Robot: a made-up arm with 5 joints. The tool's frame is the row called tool. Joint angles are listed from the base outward. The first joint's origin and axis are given. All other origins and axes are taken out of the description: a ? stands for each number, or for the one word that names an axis. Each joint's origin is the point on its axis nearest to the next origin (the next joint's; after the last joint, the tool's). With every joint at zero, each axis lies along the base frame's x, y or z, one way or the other. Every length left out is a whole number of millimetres.
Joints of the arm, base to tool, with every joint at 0 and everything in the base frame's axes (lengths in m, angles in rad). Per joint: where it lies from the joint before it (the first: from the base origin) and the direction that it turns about. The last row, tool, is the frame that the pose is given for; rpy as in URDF.
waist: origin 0.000 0.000 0.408 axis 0 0 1
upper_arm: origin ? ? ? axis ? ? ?
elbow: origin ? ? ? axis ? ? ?
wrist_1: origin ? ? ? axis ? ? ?
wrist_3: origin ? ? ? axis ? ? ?
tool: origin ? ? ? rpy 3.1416 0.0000 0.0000
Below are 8 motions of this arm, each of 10 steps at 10 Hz.
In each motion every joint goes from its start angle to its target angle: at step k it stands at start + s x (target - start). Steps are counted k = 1, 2, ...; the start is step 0. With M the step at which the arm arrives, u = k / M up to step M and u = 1 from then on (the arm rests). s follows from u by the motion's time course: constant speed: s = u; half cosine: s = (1 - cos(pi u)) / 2; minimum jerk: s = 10 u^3 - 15 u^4 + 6 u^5.
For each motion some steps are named. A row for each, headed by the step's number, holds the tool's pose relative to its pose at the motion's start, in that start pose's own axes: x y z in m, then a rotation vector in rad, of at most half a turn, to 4 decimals.
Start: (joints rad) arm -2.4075 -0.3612 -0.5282 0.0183 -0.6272
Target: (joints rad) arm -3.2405 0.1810 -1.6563 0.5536 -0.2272
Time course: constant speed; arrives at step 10
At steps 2, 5, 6, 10:
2: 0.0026 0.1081 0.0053 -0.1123 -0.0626 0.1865
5: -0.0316 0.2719 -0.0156 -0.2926 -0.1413 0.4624
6: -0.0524 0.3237 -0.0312 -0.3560 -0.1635 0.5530
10: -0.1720 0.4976 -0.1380 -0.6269 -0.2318 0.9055

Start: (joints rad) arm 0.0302 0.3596 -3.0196 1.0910 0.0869
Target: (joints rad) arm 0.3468 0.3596 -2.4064 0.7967 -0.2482
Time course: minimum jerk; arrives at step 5
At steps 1, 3, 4, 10:
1: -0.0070 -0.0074 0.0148 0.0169 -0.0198 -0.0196
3: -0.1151 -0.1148 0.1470 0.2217 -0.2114 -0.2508
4: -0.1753 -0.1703 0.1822 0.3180 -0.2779 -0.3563
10: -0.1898 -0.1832 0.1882 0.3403 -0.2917 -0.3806

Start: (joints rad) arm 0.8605 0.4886 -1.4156 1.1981 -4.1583
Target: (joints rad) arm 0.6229 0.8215 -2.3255 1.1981 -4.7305
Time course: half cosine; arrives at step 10
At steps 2, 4, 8, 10:
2: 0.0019 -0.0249 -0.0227 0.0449 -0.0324 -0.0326
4: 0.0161 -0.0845 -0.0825 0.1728 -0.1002 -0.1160
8: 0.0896 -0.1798 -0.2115 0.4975 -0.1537 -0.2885
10: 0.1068 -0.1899 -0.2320 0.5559 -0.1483 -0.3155

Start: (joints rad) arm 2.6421 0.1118 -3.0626 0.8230 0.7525
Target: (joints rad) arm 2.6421 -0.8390 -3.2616 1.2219 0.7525
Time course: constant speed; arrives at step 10
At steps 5, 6, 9, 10:
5: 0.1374 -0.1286 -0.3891 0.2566 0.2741 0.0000
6: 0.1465 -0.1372 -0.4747 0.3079 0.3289 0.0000
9: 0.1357 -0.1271 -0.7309 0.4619 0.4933 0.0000
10: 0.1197 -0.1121 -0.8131 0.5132 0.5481 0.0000

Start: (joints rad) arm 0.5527 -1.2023 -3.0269 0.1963 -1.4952
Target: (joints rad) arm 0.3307 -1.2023 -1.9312 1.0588 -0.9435
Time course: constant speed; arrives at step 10
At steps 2, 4, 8, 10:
2: 0.0242 -0.1463 0.0574 0.3920 -0.0227 0.0746
4: 0.0397 -0.3040 0.0687 0.7777 -0.1018 0.1293
8: 0.0336 -0.5908 -0.0436 1.4990 -0.4354 0.1521
10: 0.0123 -0.6919 -0.1532 1.8150 -0.6898 0.1055

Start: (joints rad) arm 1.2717 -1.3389 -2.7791 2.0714 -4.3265
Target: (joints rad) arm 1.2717 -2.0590 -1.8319 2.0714 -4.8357
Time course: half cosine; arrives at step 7
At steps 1, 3, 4, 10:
1: 0.0025 0.0061 -0.0048 -0.0105 0.0041 -0.0252
3: 0.0232 0.0571 -0.0291 -0.0848 0.0250 -0.1978
4: 0.0397 0.0977 -0.0360 -0.1357 0.0318 -0.3108
10: 0.0726 0.1788 -0.0290 -0.2276 0.0300 -0.5070

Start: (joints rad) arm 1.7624 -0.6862 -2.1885 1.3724 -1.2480
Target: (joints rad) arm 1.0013 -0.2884 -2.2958 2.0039 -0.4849
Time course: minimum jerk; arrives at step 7
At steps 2, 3, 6, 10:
2: -0.0093 -0.0083 0.0462 0.0836 -0.1508 0.1250
3: -0.0426 -0.0217 0.1088 0.1802 -0.3970 0.3426
6: -0.2094 -0.0669 0.1919 0.2418 -1.1114 1.0476
10: -0.2168 -0.0690 0.1921 0.2385 -1.1391 1.0768

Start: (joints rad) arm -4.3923 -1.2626 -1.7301 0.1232 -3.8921
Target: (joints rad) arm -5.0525 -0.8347 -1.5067 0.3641 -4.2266
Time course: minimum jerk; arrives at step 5
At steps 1, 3, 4, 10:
1: 0.0075 0.0263 0.0186 -0.0275 0.0452 -0.0559
3: 0.2090 0.2321 0.1535 -0.2963 0.5837 -0.6038
4: 0.3320 0.2591 0.1660 -0.3959 0.8363 -0.7853
10: 0.3602 0.2599 0.1649 -0.4172 0.8950 -0.8207

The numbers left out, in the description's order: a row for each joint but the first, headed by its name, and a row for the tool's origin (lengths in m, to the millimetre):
upper_arm: xyz 0.000 0.000 0.000, axis 0 1 0
elbow: xyz 0.062 0.000 0.332, axis 0 1 0
wrist_1: xyz 0.083 0.000 -0.365, axis 0 1 0
wrist_3: xyz 0.116 0.000 -0.149, axis 0 0 -1
tool: xyz 0.000 0.000 0.000

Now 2 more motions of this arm.
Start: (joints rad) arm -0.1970 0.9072 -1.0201 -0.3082 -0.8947
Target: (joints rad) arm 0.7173 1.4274 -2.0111 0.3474 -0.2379
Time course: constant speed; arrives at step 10
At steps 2, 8, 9, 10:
2: 0.1025 -0.0564 0.0363 0.0755 0.0279 -0.0370
8: 0.3348 -0.3660 0.0622 0.2791 0.0326 -0.1665
9: 0.3542 -0.4318 0.0540 0.3065 0.0239 -0.1908
10: 0.3665 -0.4995 0.0424 0.3315 0.0132 -0.2159

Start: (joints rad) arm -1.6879 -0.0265 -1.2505 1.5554 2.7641
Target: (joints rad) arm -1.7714 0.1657 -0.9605 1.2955 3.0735
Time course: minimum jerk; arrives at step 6
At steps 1, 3, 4, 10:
1: -0.0017 -0.0022 0.0069 -0.0036 0.0071 0.0138
3: -0.0134 -0.0274 0.0994 -0.0460 0.1023 0.1940
4: -0.0115 -0.0385 0.1577 -0.0675 0.1645 0.3055
10: -0.0058 -0.0440 0.1994 -0.0806 0.2109 0.3855

